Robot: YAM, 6 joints.
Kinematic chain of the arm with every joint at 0, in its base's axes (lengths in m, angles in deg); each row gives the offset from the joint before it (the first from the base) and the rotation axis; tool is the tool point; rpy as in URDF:
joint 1: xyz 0 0 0.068 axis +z
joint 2: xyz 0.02 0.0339 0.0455 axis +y
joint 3: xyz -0.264 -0.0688 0 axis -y
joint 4: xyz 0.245 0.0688 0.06 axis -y
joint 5: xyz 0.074 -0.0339 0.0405 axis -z
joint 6: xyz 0.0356 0 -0.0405 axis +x
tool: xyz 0 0 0 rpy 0 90 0
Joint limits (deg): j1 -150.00..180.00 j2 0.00..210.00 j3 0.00..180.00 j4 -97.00..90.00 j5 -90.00..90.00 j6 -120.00..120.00
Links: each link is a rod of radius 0.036 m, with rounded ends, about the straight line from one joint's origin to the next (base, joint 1, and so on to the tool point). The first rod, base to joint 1, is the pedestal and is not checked.
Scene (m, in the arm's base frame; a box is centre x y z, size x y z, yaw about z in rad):
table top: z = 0
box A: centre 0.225 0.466 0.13 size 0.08 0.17 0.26 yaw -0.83
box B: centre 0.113 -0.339 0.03 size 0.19 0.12 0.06 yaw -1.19
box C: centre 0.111 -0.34 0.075 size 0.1 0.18 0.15 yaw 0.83
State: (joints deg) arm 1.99 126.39 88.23 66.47 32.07 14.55
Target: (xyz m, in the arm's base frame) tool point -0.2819 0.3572 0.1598
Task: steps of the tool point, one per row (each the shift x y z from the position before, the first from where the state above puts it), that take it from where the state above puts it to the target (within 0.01 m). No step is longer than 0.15 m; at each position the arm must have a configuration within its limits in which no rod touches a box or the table.
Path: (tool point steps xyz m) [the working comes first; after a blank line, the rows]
Joints at the target: 130.14 125.67 65.93 66.87 24.53 14.55
Straight joint move there: touches box A.

1: -0.0287 0.1106 0.0252
2: -0.0532 0.0967 0.0236
3: -0.0726 0.0776 0.0222
4: -0.0858 0.0549 0.0206
5: -0.0924 0.0305 0.0190
6: -0.0921 0.0062 0.0173
7: -0.0858 -0.0160 0.0155
8: -0.0744 -0.0347 0.0137
9: -0.0685 0.0404 -0.0789
10: -0.0683 0.0109 -0.0913
11: -0.0585 -0.0183 -0.0983

